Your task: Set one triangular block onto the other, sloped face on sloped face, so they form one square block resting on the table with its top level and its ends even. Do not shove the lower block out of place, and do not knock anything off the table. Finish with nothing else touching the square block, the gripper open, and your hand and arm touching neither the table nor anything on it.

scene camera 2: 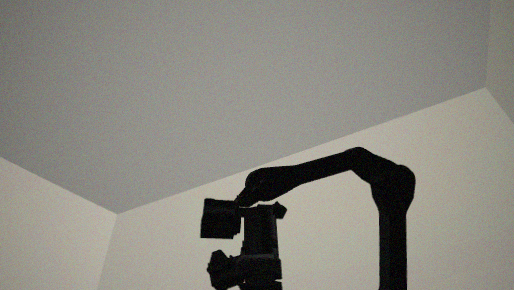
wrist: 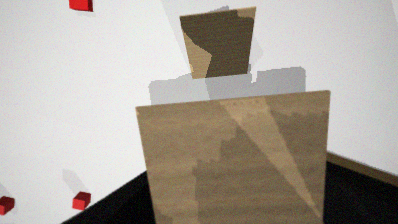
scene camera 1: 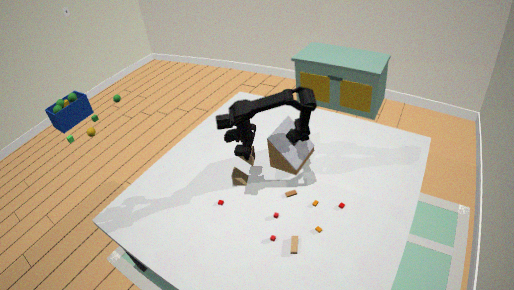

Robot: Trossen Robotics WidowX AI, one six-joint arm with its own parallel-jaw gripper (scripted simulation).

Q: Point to a triangular block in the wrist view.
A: At 261,152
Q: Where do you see a triangular block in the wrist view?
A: At 217,45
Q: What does my gripper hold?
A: A triangular block.
